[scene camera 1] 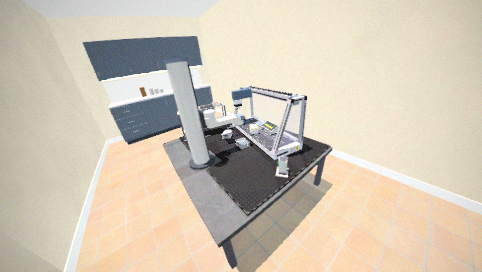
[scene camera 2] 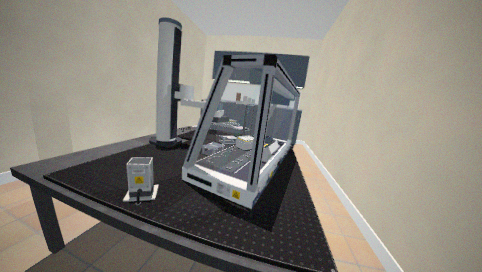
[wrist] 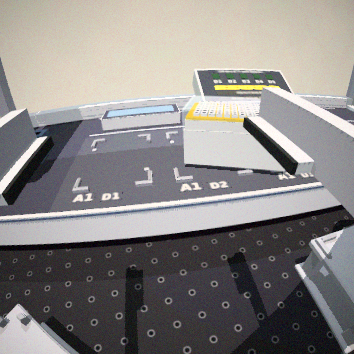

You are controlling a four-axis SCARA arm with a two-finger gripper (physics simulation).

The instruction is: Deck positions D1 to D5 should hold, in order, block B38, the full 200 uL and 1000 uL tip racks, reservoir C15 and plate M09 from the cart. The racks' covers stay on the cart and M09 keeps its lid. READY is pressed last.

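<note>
A white tip rack with a yellow band (wrist: 222, 146) (scene camera 1: 254, 128) (scene camera 2: 244, 143) sits skewed on the deck (wrist: 115, 162), between the D2 and D3 labels. Its volume label cannot be read. My gripper (wrist: 146, 111) is open with nothing between its fingers. The right finger overlaps the rack's right end in the wrist view; contact cannot be told. The D1 corner brackets hold nothing. The status panel (wrist: 243, 82) (scene camera 1: 270, 125) behind the rack has D1 to D5 marks and a yellow bar. B38, C15 and M09 cannot be identified.
The deck's frame (scene camera 1: 302, 122) (scene camera 2: 261, 125) rises around it. A blue head (scene camera 1: 241, 94) hangs at its far end. Two pale holders (scene camera 1: 227, 133) (scene camera 1: 242, 143) stand before the deck. A box with a warning sign (scene camera 2: 140, 175) (scene camera 1: 283, 166) stands near the table edge. The arm's column (scene camera 1: 186, 115) (scene camera 2: 166, 85) stands opposite.
</note>
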